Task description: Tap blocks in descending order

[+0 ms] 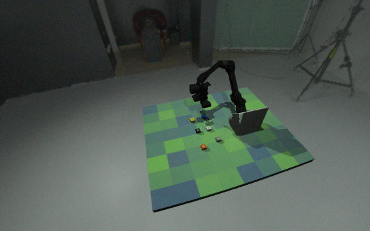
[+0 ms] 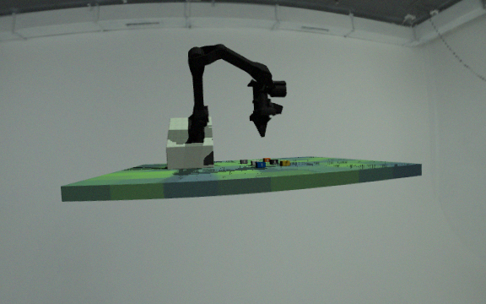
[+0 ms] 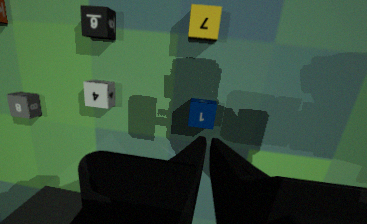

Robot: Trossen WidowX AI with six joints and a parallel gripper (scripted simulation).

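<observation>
Right now my gripper tip is 110 mm above the blue block and 10 mm past it. From my gripper tip the other things lie so: white block: 140 mm to the left, 110 mm below, 10 mm behind; then yellow block: 110 mm below, 90 mm ahead, 10 mm to the left; then black block: 140 mm to the left, 110 mm below, 80 mm ahead.
</observation>
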